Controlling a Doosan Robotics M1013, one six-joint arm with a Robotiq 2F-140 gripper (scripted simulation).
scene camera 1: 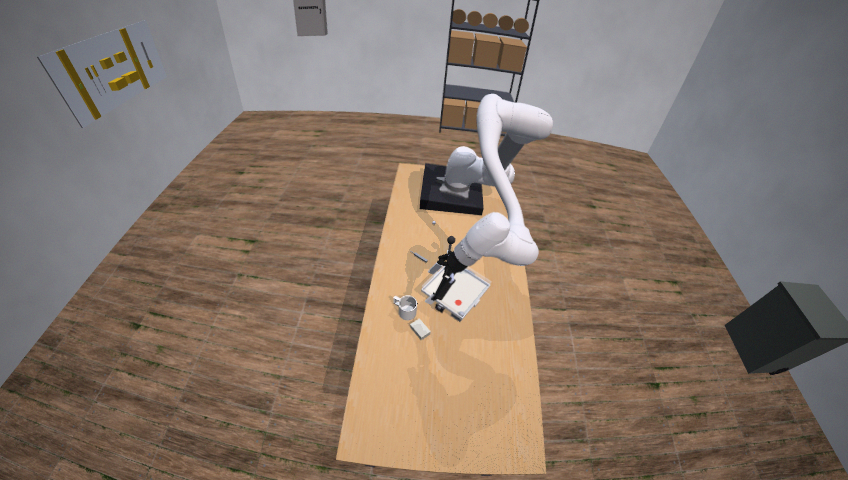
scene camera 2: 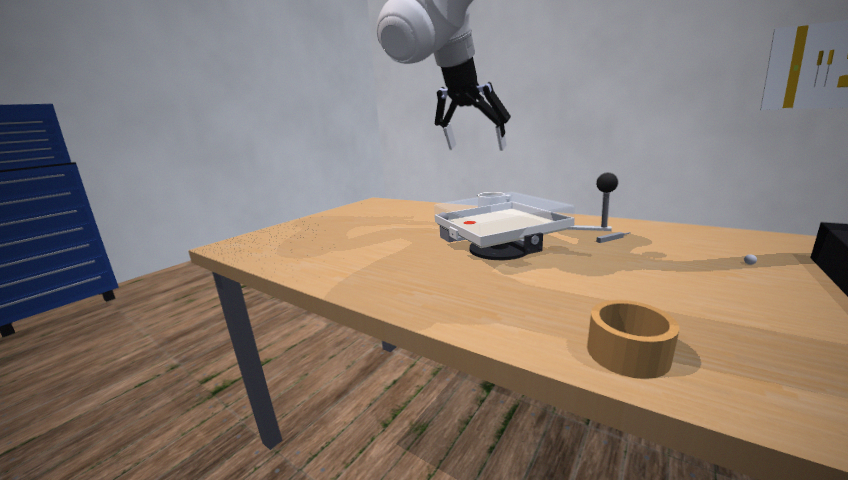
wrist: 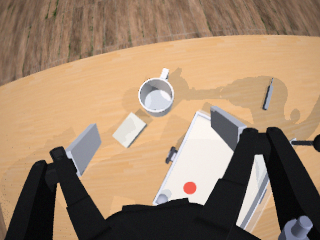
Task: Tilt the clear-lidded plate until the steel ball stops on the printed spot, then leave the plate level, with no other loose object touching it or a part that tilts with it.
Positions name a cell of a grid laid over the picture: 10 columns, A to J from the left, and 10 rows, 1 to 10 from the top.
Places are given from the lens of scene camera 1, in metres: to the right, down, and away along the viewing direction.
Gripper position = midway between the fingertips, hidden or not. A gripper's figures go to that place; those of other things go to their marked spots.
gripper (scene camera 1: F6): 0.02, 0.19, 1.28
clear-lidded plate (scene camera 1: F6): 0.21, 0.20, 1.44
